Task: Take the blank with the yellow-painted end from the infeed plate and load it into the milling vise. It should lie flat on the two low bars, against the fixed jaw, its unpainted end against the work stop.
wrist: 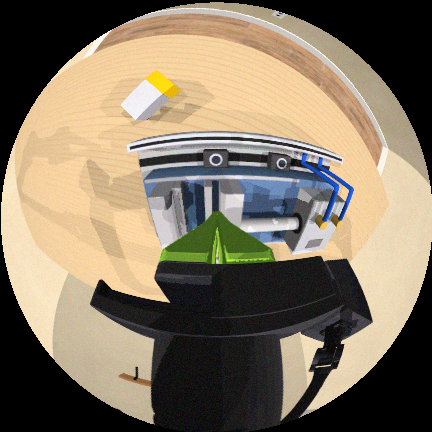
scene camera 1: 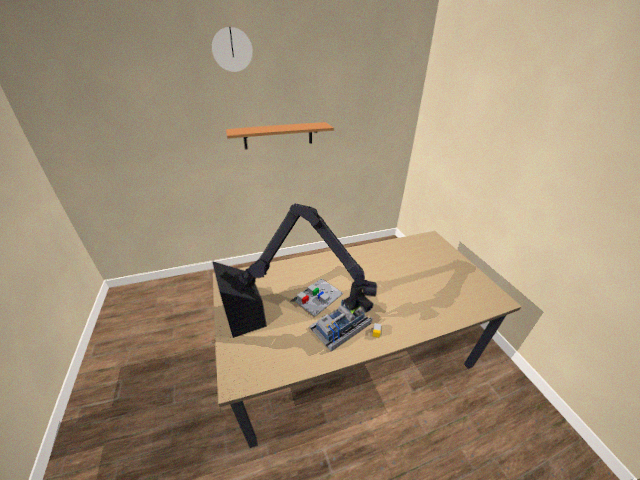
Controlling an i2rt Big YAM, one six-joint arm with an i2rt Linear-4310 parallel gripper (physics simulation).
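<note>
The blank with the yellow end [scene camera 1: 376, 331] [wrist: 146, 99] is on the table beside the vise, on the side away from the infeed plate. In the wrist view its yellow end points to the upper right. The milling vise [scene camera 1: 327, 326] [wrist: 267, 189] holds no blank between its fixed jaw [wrist: 160, 212] and moving jaw [wrist: 232, 197]. My gripper [scene camera 1: 354, 311] [wrist: 216, 217] is shut and empty, with its green fingertips over the jaw area of the vise. The fingers hide part of the space between the jaws. The infeed plate [scene camera 1: 332, 292] shows behind the vise in the scene view.
Red [scene camera 1: 305, 299], green [scene camera 1: 315, 291] and blue [scene camera 1: 321, 295] parts stand on the infeed plate. Blue hoses [wrist: 345, 182] rise at the actuator end of the vise. A rail [wrist: 235, 138] runs between the vise and the blank. A black panel [scene camera 1: 240, 302] stands near the arm's base.
</note>
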